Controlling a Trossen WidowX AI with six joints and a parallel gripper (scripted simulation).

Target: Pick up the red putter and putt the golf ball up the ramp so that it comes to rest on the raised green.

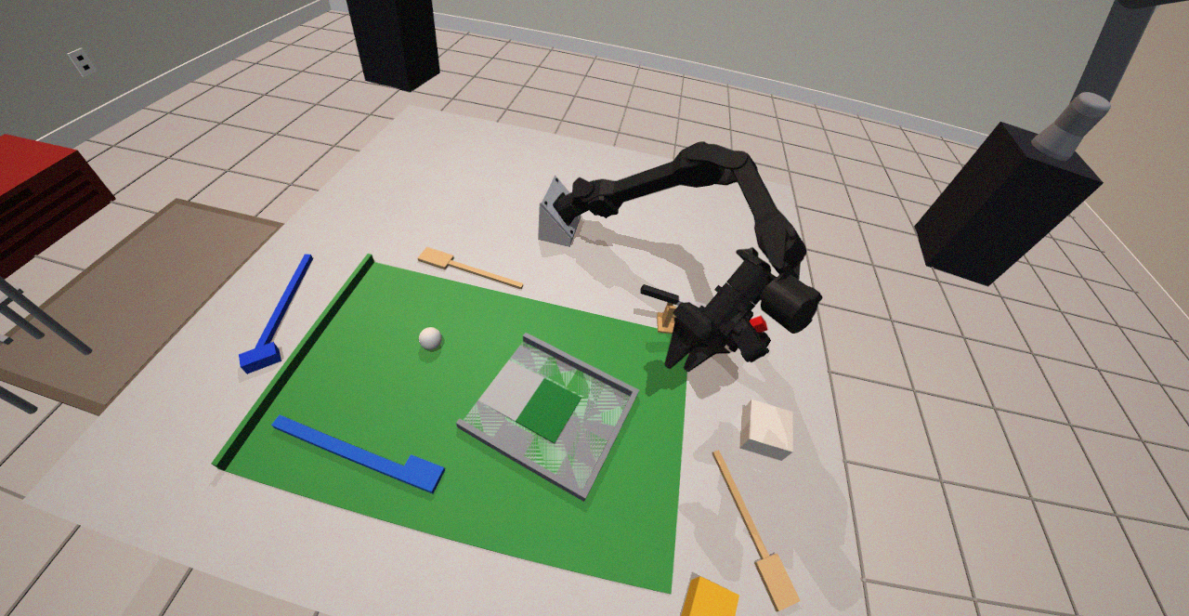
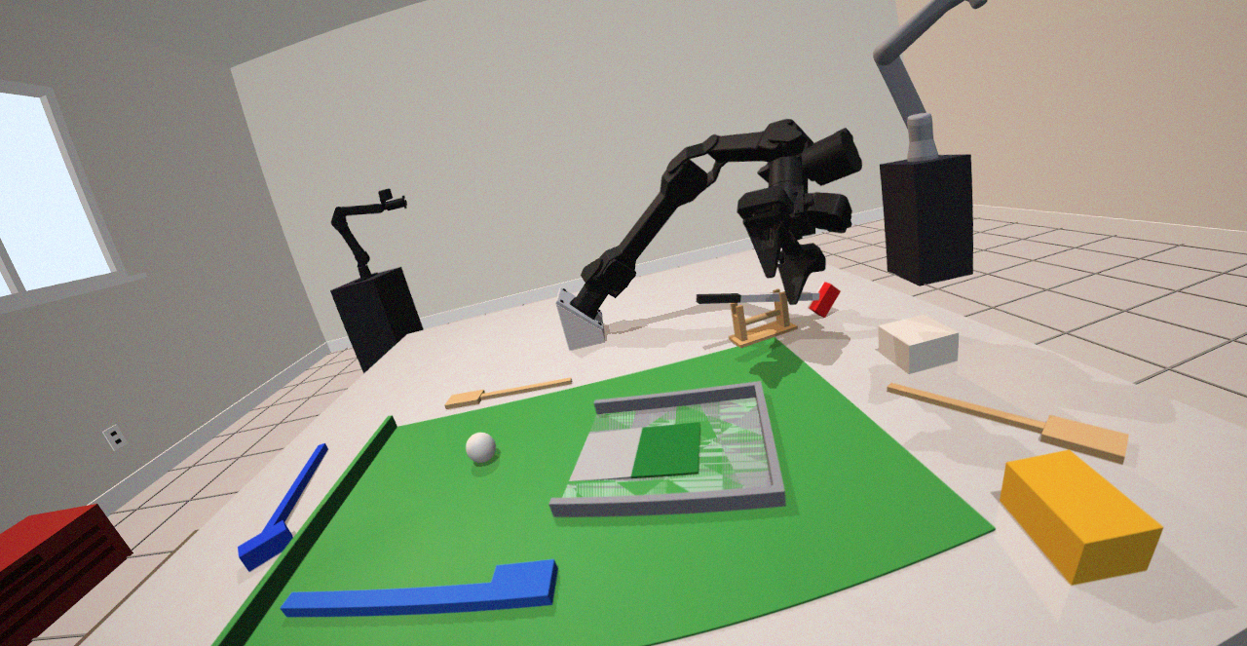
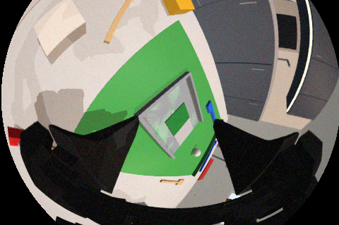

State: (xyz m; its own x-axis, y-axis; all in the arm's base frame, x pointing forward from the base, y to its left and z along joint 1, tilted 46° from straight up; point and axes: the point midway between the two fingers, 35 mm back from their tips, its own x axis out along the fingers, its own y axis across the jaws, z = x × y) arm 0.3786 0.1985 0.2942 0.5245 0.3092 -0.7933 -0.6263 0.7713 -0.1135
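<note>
My gripper tip is now 22 cm past the wooden stand, 2 cm to the right of it and 12 cm above it. Round my gripper tip: yellow block (30 cm ahead, 14 cm to the left, 13 cm below); then white golf ball (4 cm ahead, 45 cm to the right, 13 cm below); then cream block (3 cm behind, 21 cm to the left, 13 cm below).
</note>
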